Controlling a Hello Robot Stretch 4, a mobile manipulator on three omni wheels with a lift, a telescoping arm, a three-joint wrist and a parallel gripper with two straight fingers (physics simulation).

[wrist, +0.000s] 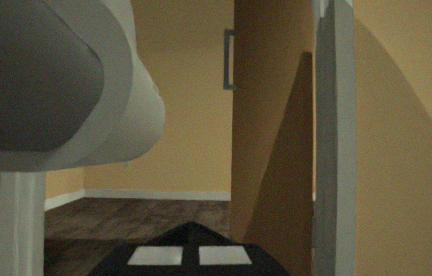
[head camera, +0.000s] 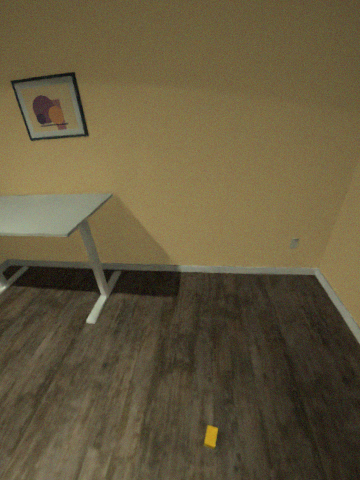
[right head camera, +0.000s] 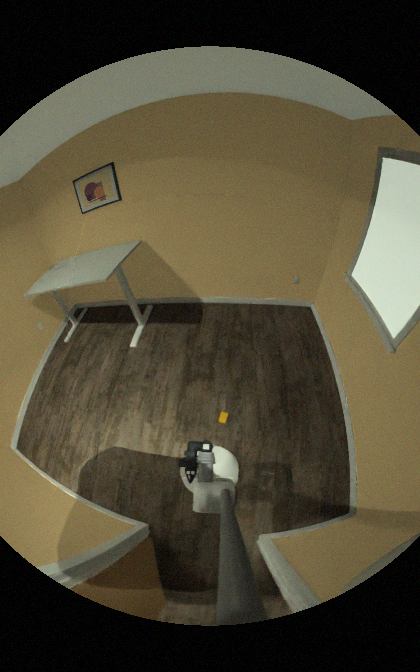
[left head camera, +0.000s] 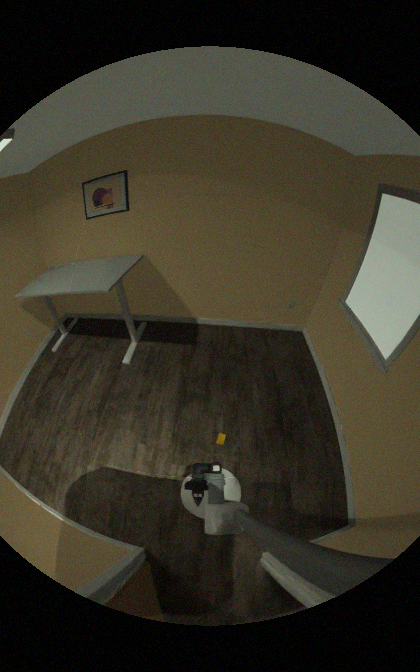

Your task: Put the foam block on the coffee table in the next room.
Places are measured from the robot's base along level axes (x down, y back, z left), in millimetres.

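Where they show: gripper, fingertip midpoint: [wrist: 191,241].
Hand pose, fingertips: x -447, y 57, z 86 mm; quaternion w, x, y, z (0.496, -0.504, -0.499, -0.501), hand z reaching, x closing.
Note:
After its pixels a point has its place.
A small yellow-orange foam block [head camera: 211,436] {x -18, y -450, z -88 mm} [left head camera: 221,438] [right head camera: 223,417] lies on the dark wood floor, a short way ahead of the robot's round base. My gripper [left head camera: 198,504] [right head camera: 190,480] [wrist: 191,241] {x -447, y 57, z 86 mm} is shut and empty, with its two fingertips together. It is folded in over the base, apart from the block, and the block does not show in the wrist view. A coffee table does not show in these views.
A tall white desk [head camera: 45,212] {x -923, y -1498, z 1181 mm} [left head camera: 82,276] [right head camera: 85,267] stands at the far left by the wall. Door frame posts [left head camera: 112,575] [right head camera: 287,567] [wrist: 345,150] {x -516, y 575, z 505 mm} stand behind the base. An open brown door [wrist: 272,125] {x -622, y 947, z 407 mm} with a handle shows in the wrist view.

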